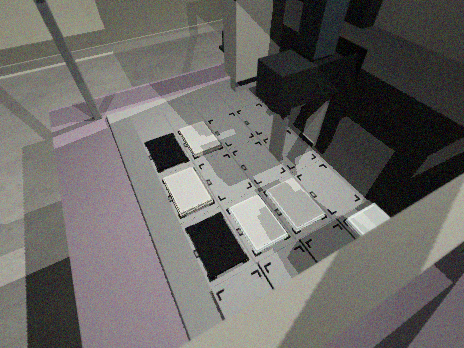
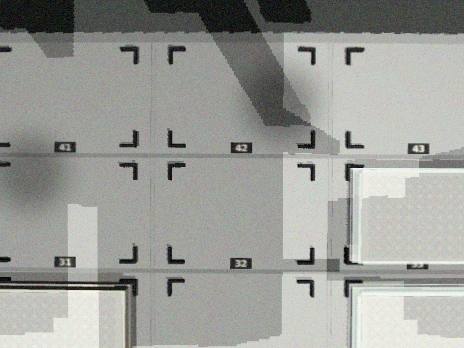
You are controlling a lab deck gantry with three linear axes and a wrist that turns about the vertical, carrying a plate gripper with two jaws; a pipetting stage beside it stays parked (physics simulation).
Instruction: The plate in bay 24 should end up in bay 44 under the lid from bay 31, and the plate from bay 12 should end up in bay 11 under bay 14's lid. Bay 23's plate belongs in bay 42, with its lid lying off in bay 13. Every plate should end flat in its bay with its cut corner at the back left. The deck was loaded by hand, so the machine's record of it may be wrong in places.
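Seen in the pictures: gripper, fingertip midpoint: (image 1: pixel 292 148); robot's base at its link origin: (image 1: pixel 145 143).
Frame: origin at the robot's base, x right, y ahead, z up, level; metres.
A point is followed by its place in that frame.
Observation:
A black-topped plate (image 1: pixel 167 152) {x -0.044, y 0.076, z 0.008 m} lies in bay 11, and another black-topped plate (image 1: pixel 217 245) {x -0.043, y 0.401, z 0.008 m} in bay 13. A white-topped piece with layered side edges (image 1: pixel 189 191) {x -0.045, y 0.241, z 0.014 m} lies in bay 12. White-topped pieces lie in bay 21 (image 1: pixel 198 138) {x -0.144, y 0.072, z 0.014 m} (image 2: pixel 50 312) {x -0.171, y 0.060, z 0.014 m}, bay 23 (image 1: pixel 256 222) {x -0.145, y 0.397, z 0.014 m} (image 2: pixel 380 317) {x -0.169, y 0.350, z 0.014 m} and bay 33 (image 1: pixel 296 202) {x -0.258, y 0.397, z 0.015 m} (image 2: pixel 410 215) {x -0.258, y 0.375, z 0.014 m}. A white piece (image 1: pixel 367 218) {x -0.362, y 0.515, z 0.029 m} in bay 44 is partly cut off by the frame beam. Bays 31, 32, 41 and 42 are bare. My gripper (image 1: pixel 296 142) {x -0.250, y 0.350, z 0.160 m} hangs over the back of the deck, jaws apart, no plate visible between them. Cut corners cannot be made out.
The dark gantry head (image 1: pixel 295 75) stands above the gripper. A pale frame beam (image 1: pixel 320 280) {x -0.018, y 0.614, z 0.400 m} crosses the lower right and hides the near deck edge. A grey post (image 1: pixel 70 60) {x 0.101, y -0.207, z 0.194 m} stands at the left. Shadows lie across several bays.

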